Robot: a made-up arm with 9 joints. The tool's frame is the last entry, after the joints.
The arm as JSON. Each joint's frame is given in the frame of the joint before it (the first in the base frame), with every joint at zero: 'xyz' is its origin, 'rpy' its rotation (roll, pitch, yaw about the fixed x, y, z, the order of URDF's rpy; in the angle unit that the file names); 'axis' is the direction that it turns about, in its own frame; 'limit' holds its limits. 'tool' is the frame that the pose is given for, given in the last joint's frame.
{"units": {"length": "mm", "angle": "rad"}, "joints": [
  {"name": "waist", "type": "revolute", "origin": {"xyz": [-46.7, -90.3, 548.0], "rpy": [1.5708, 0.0, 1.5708]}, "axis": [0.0, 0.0, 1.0], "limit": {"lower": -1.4, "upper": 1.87}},
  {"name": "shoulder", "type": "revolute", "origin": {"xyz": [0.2, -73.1, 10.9], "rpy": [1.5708, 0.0, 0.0]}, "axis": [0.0, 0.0, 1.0], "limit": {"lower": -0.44, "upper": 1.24}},
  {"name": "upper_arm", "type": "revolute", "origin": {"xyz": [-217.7, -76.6, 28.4], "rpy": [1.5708, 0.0, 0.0]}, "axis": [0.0, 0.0, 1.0], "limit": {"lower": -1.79, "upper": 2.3}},
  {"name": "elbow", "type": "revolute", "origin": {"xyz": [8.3, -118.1, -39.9], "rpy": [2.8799, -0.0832, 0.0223]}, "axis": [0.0, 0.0, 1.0], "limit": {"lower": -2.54, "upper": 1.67}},
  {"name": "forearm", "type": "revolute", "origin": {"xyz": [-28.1, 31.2, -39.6], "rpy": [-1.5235, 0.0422, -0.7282]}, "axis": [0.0, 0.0, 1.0], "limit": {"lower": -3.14, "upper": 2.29}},
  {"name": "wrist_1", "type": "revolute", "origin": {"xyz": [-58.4, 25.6, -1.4], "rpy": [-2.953, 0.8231, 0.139]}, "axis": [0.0, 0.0, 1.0], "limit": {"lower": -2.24, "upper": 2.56}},
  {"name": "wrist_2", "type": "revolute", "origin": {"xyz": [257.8, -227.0, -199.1], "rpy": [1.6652, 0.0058, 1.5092]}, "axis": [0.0, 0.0, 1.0], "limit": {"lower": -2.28, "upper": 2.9}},
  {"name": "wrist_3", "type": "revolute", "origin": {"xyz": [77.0, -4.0, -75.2], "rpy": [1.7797, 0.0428, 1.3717]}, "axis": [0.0, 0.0, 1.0], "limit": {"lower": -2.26, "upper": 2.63}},
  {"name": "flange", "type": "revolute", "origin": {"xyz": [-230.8, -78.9, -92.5], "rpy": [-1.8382, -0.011, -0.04]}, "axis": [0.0, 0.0, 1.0], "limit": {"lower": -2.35, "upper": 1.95}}
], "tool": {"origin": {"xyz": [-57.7, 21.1, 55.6], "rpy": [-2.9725, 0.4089, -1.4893]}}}
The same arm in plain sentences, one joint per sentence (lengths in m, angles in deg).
The arm has nine revolute joints in a row. What follows holds with every joint at zero, and every direction is one of the base frame's. The first joint lies 0.0467 m along -x and 0.0903 m along -y and 0.5480 m along +z from the base frame's origin and rotates about +x, from -80.21 to 107.14 deg. The second joint lies 0.0109 m along +x and 0.0002 m along +y and 0.0731 m along -z from the first joint and rotates about -z, from -25.21 to 71.05 deg. The third joint lies 0.0766 m along -x and 0.2177 m along -y and 0.0284 m along -z from the second joint and rotates about -x, from -102.56 to 131.78 deg. The fourth joint lies 0.0399 m along +x and 0.0083 m along +y and 0.1181 m along +z from the third joint and rotates about the direction (0.962604, 0.086, 0.256901), from -145.53 to 95.68 deg. The fifth joint lies 0.0438 m along -x and 0.0314 m along -y and 0.0206 m along +z from the fourth joint and rotates about the direction (-0.201796, 0.667886, 0.716385), from -179.91 to 131.21 deg. The sixth joint lies 0.0287 m along -x and 0.0463 m along -y and 0.0331 m along +z from the fifth joint and rotates about -y, from -128.34 to 146.68 deg. The seventh joint lies 0.1994 m along -x and 0.1991 m along +y and 0.2797 m along -z from the sixth joint and rotates about the direction (0.040101, 0.094303, -0.994736), from -130.63 to 166.16 deg. The eighth joint lies 0.0739 m along +x and 0.0027 m along -y and 0.0783 m along +z from the seventh joint and rotates about the direction (0.946106, 0.187301, 0.264202), from -129.49 to 150.69 deg. The ninth joint lies 0.1546 m along -x and 0.2010 m along +y and 0.0611 m along +z from the eighth joint and rotates about the direction (0, -0.0001, -1), from -134.65 to 111.73 deg. The tool frame, which is the frame that the pose is given for, lies 0.0325 m along -x and 0.0521 m along +y and 0.0556 m along -z from the ninth joint; its axes are the base frame's turned by roll 9.68, pitch -23.43 and yaw 7.18 deg (as in URDF: about the fixed x, then y, then z).
